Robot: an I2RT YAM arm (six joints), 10 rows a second.
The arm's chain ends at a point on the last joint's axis. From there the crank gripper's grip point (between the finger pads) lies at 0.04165 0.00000 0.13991 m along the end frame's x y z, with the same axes.
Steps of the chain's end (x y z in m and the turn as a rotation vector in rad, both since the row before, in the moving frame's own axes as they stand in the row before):
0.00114, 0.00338, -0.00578, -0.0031, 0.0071, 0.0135
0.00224, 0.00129, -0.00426, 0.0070, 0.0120, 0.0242
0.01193, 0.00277, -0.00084, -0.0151, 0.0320, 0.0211
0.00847, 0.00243, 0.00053, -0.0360, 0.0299, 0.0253
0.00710, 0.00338, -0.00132, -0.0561, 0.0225, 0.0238
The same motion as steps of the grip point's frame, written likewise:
0.00213, 0.00438, -0.00608, -0.0031, 0.0071, 0.0135
0.00392, 0.00134, -0.00477, 0.0070, 0.0120, 0.0242
0.01635, 0.00580, -0.00227, -0.0151, 0.0320, 0.0211
0.01256, 0.00855, -0.00089, -0.0360, 0.0299, 0.0253
0.01013, 0.01223, -0.00254, -0.0561, 0.0225, 0.0238

